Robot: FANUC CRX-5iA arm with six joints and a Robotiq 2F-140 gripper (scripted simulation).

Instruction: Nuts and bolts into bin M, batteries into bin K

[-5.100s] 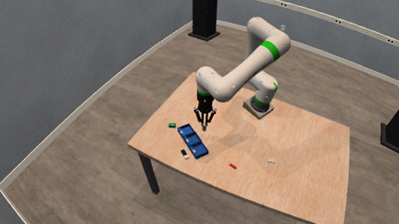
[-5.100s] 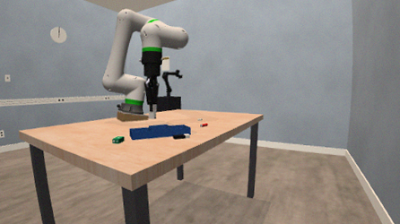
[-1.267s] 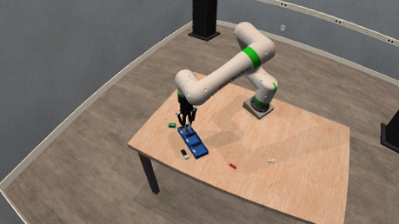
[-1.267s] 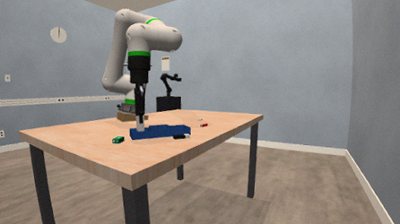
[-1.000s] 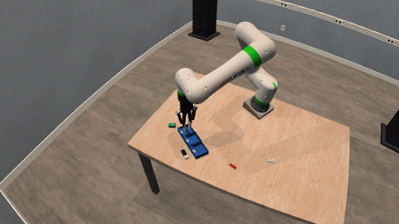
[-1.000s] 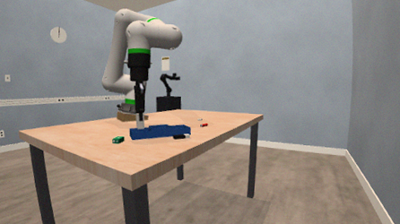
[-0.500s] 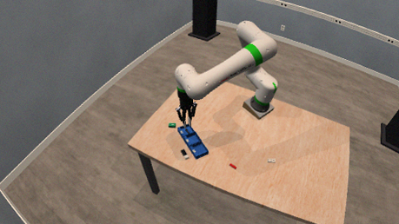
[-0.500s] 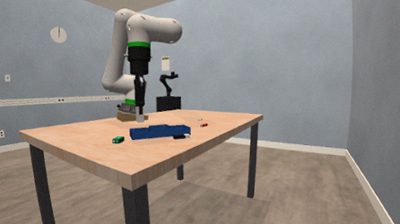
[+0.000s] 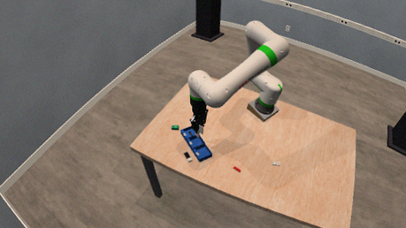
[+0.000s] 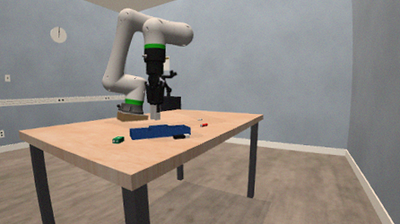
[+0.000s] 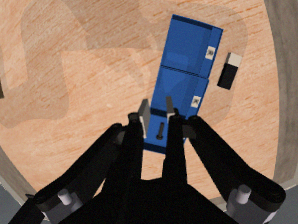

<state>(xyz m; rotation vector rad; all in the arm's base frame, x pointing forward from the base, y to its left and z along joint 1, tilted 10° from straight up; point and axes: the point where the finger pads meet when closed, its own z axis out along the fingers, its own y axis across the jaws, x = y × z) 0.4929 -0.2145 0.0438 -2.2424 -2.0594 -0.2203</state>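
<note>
Now: the red battery 4 cm ahead of my hand, 30 cm to the left of it and 9 cm below it. Also, from my hand: green battery (1 cm ahead, 20 cm to the right, 9 cm below); then joined blue bins (3 cm ahead, 8 cm below); then small dark bolt (1 cm behind, 8 cm to the right, 9 cm below).
</note>
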